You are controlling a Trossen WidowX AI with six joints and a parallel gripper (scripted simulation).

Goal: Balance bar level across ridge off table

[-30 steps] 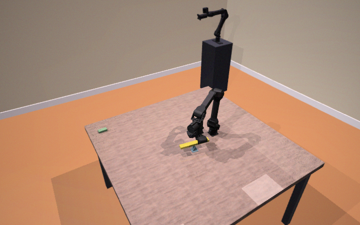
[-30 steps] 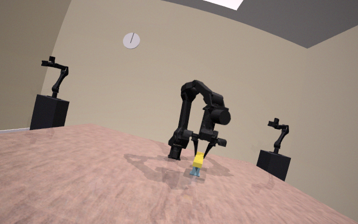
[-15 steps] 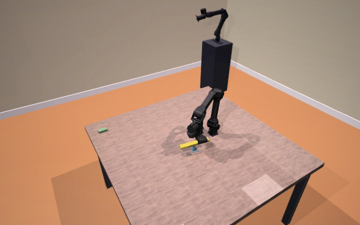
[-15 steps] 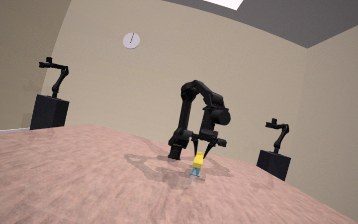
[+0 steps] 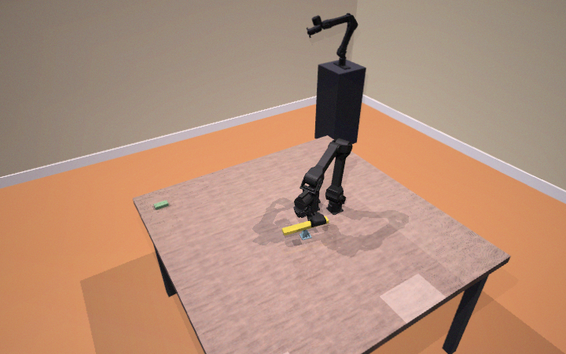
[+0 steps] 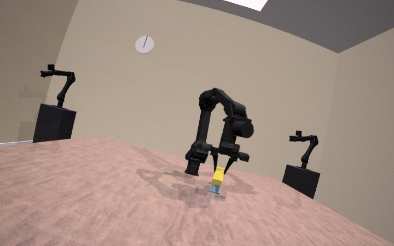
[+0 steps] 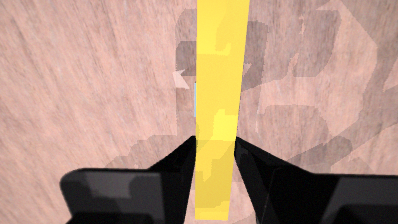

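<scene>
The bar is 3 cm ahead of my gripper tip and 1 cm to the right of it. The rest, counted from my gripper tip: green block 53 cm ahead, 59 cm to the right, 6 cm below.
</scene>
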